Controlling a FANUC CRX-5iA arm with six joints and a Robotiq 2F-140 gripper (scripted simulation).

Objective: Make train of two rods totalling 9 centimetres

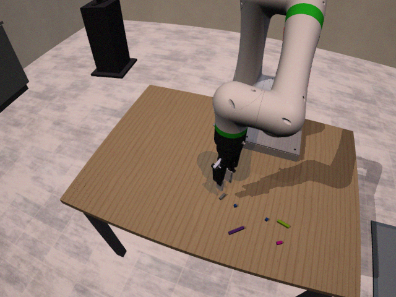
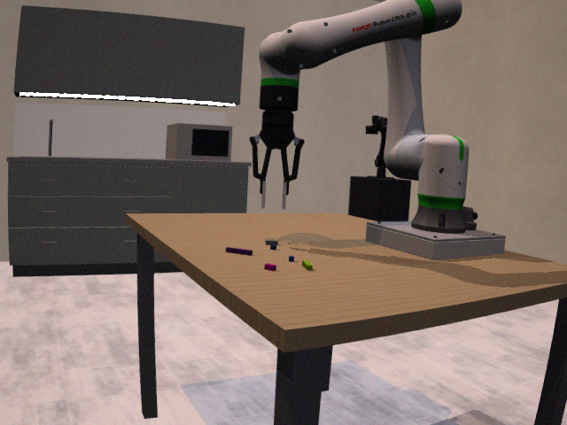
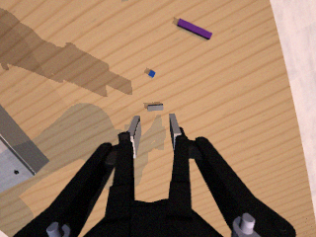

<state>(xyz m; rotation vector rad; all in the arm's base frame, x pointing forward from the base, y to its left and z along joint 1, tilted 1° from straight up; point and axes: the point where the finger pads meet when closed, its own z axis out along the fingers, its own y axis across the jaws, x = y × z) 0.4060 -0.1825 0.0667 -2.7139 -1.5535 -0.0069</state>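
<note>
Now: hand 13 cm short of the purple rod, 12 cm above it and 8 cm to the right of it. Also, from my hand: grey rod (12 cm below); magenta rod (24 cm to the left, 15 cm ahead, 12 cm below); lime rod (25 cm to the left, 12 cm below, 7 cm ahead).
</note>
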